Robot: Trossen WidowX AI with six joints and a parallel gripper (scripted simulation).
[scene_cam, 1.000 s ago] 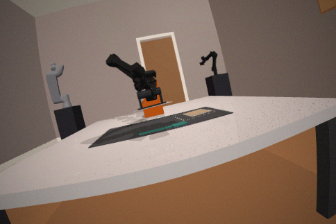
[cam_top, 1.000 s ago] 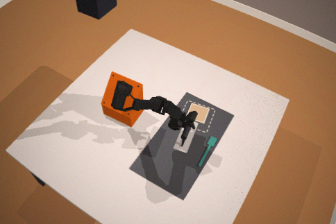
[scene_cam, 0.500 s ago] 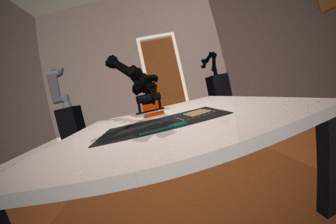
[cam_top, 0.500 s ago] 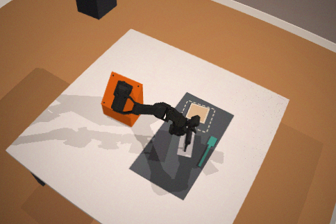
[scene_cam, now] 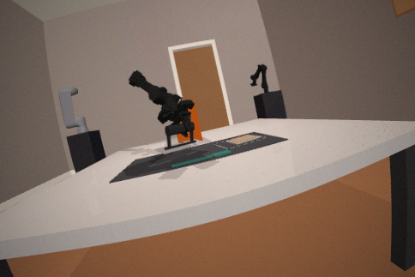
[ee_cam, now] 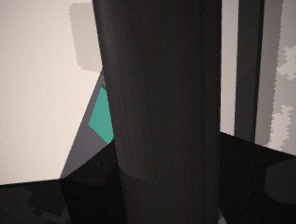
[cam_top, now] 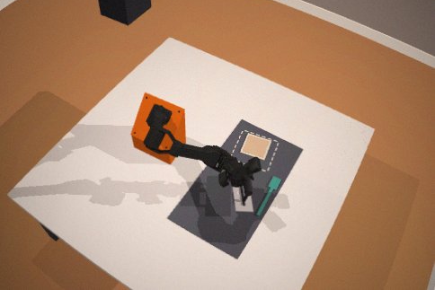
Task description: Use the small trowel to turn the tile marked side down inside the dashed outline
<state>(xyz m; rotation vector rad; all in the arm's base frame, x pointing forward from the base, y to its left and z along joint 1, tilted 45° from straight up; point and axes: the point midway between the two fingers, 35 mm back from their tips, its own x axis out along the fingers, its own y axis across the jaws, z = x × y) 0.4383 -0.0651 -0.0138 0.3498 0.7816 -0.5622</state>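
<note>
Now: gripper tip 50 mm past the grey mat, 20 mm to the right of it and 110 mm above it. From my gripper tip the other things lie so: cream tile (80 mm behind, 230 mm to the left, 80 mm below); teal trowel (90 mm ahead, 40 mm to the left, 80 mm below).
</note>
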